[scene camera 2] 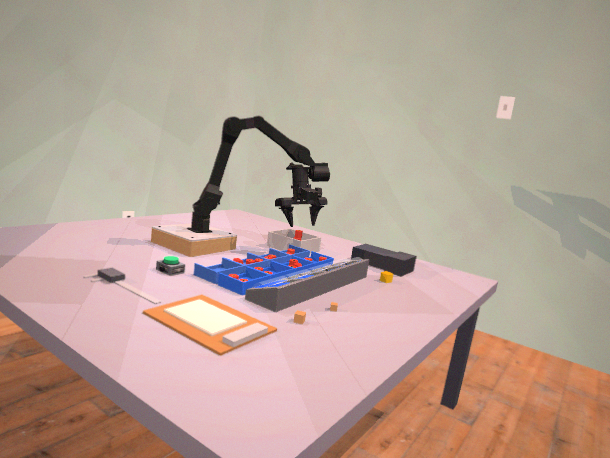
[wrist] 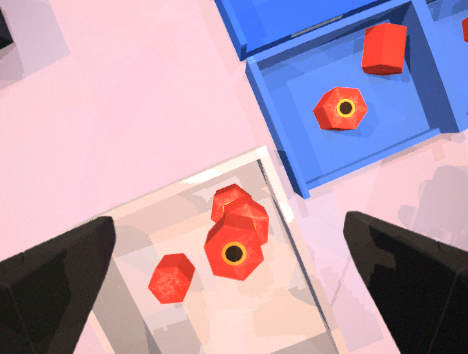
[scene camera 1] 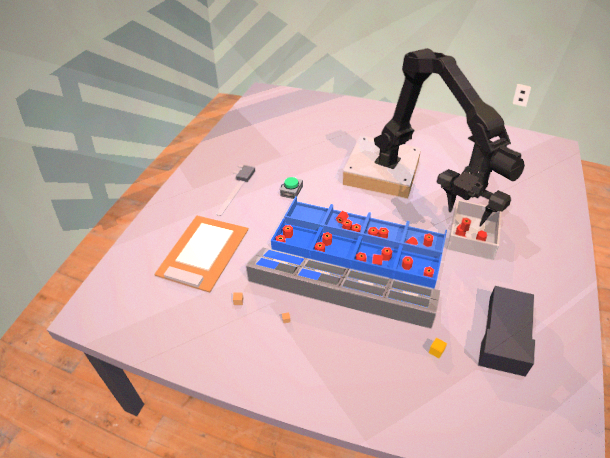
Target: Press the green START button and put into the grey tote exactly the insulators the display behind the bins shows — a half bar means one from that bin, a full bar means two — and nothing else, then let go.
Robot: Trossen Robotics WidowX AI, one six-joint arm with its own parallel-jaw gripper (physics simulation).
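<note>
My black gripper (scene camera 1: 466,218) (scene camera 2: 302,225) (wrist: 231,225) is open and empty above the grey tote (scene camera 1: 472,248) (scene camera 2: 279,240) (wrist: 200,176). Several red insulators are in the tote. One insulator (scene camera 1: 466,221) (scene camera 2: 298,234) (wrist: 240,267) stands high, overlapping others beneath; another insulator (scene camera 1: 481,235) (wrist: 171,278) lies apart. The blue bins (scene camera 1: 306,214) (scene camera 2: 206,273) (wrist: 310,155) hold more red insulators; the back-left bin is empty. The display (scene camera 1: 345,294) (scene camera 2: 310,292) shows a full upper bar and half lower bar at left, then a half lower bar in the second cell. The green START button (scene camera 1: 291,183) (scene camera 2: 171,260) stands behind the bins' left end.
A dark block (scene camera 1: 510,327) (scene camera 2: 384,260) lies right of the display. A yellow cube (scene camera 1: 438,347) (scene camera 2: 386,277) and two orange cubes are near the front. A clipboard (scene camera 1: 217,277) (scene camera 2: 172,326) and a dark plug (scene camera 1: 245,173) (scene camera 2: 111,275) lie left. The arm's base stands behind the bins.
</note>
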